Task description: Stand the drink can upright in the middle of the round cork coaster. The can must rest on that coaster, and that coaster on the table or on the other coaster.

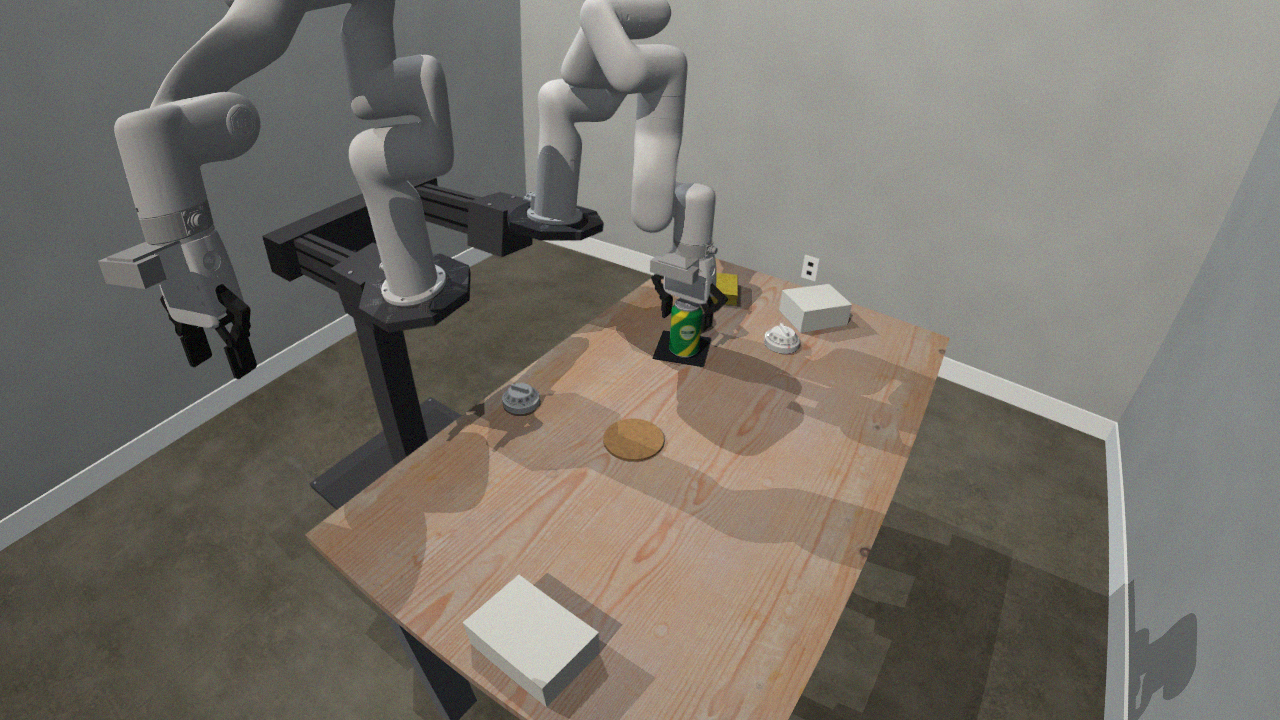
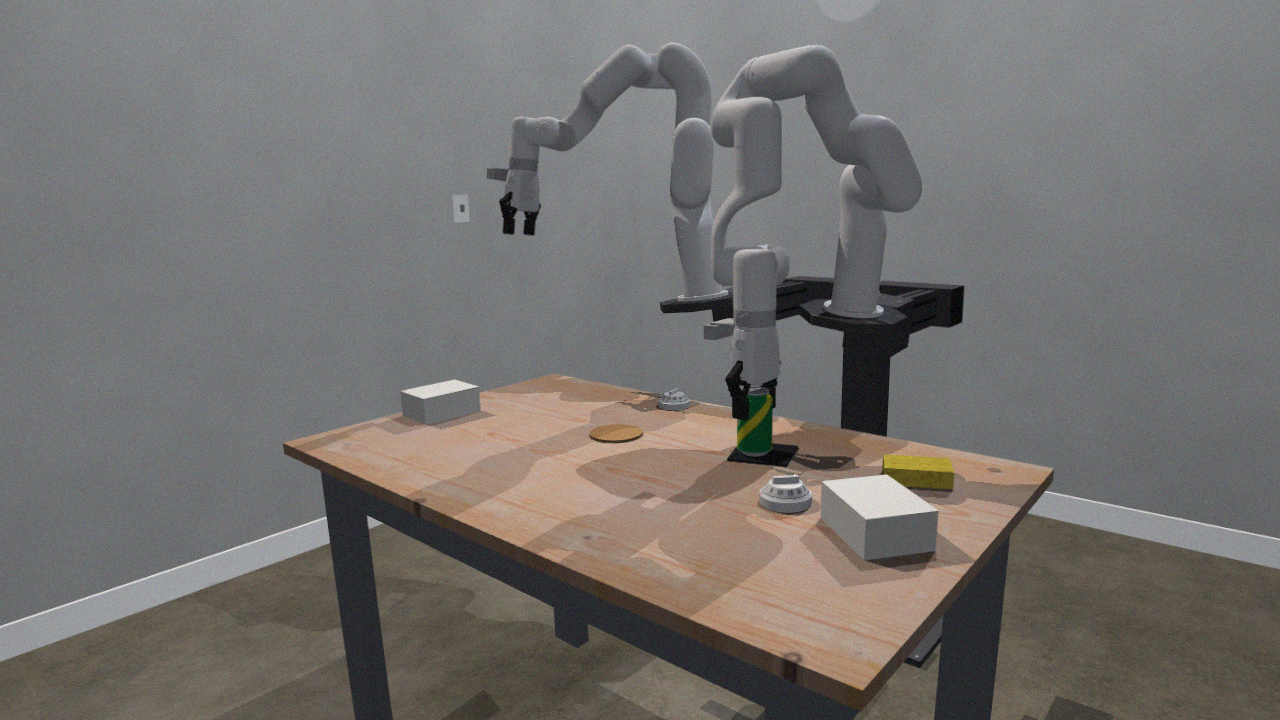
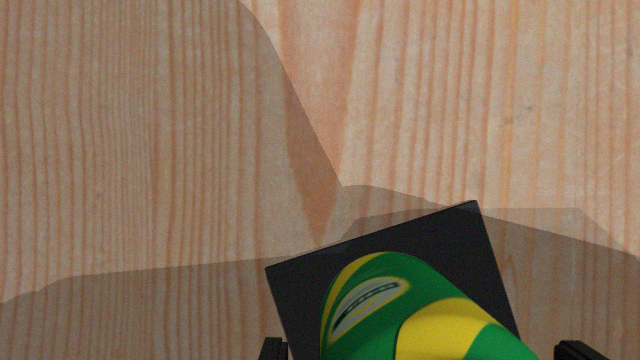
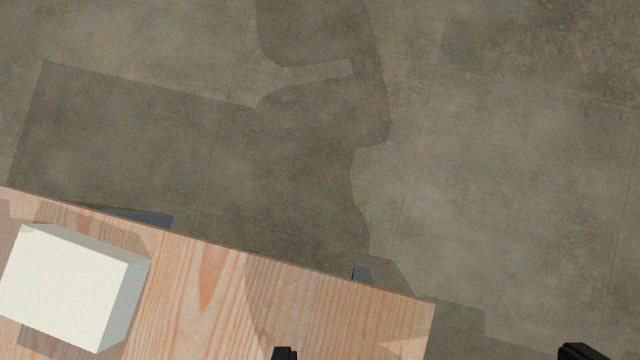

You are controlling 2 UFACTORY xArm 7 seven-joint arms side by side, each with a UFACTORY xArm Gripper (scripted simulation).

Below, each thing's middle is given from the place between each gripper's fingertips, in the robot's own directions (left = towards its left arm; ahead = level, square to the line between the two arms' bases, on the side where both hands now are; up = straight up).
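Counted from my left hand, the round cork coaster (image 1: 632, 439) is 70 mm ahead, 290 mm to the right and 90 mm below. The black square coaster (image 2: 780, 455) is 10 mm behind my left hand, 10 mm to the left of it and 90 mm below it, and the yellow block (image 2: 913, 471) is 60 mm behind my left hand, 290 mm to the left of it and 70 mm below it.
From my right hand (image 1: 223, 367), the yellow block is 112 cm to the left, 9 cm ahead and 38 cm below. The black square coaster is 84 cm to the left of my right hand, 14 cm ahead of it and 39 cm below it. As for the round cork coaster, it is 54 cm to the left of my right hand, 22 cm ahead of it and 39 cm below it.
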